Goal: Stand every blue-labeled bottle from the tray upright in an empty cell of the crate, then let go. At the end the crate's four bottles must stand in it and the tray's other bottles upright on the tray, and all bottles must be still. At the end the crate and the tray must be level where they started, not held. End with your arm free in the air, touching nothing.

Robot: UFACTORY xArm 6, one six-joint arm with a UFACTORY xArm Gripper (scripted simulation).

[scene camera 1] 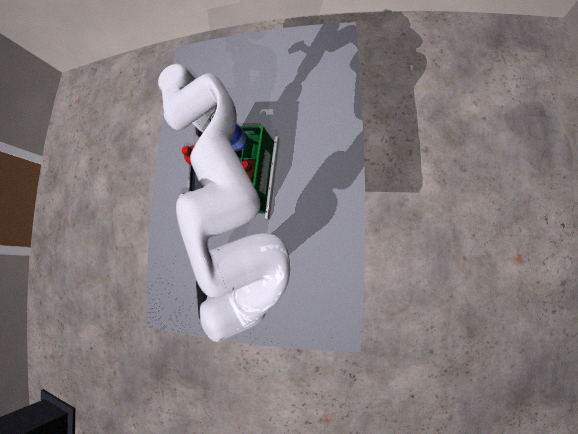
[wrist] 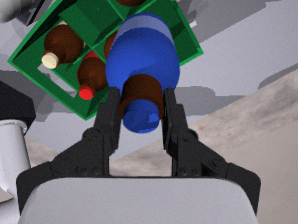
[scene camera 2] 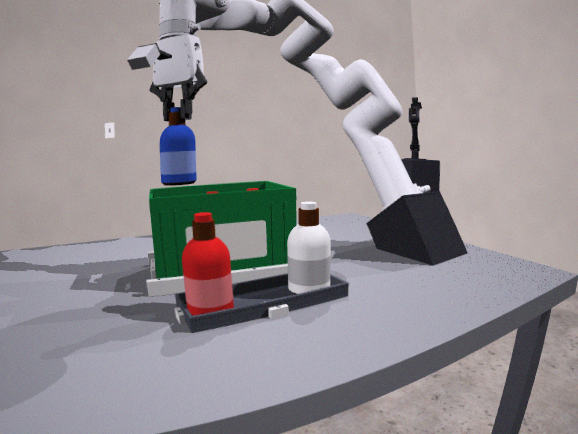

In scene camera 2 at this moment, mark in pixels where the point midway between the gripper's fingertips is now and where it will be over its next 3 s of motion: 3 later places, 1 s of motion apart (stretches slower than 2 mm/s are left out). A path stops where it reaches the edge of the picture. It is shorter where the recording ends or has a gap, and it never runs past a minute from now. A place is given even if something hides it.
My gripper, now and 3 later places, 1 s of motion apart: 177, 120; 172, 121; 170, 123; 170, 134
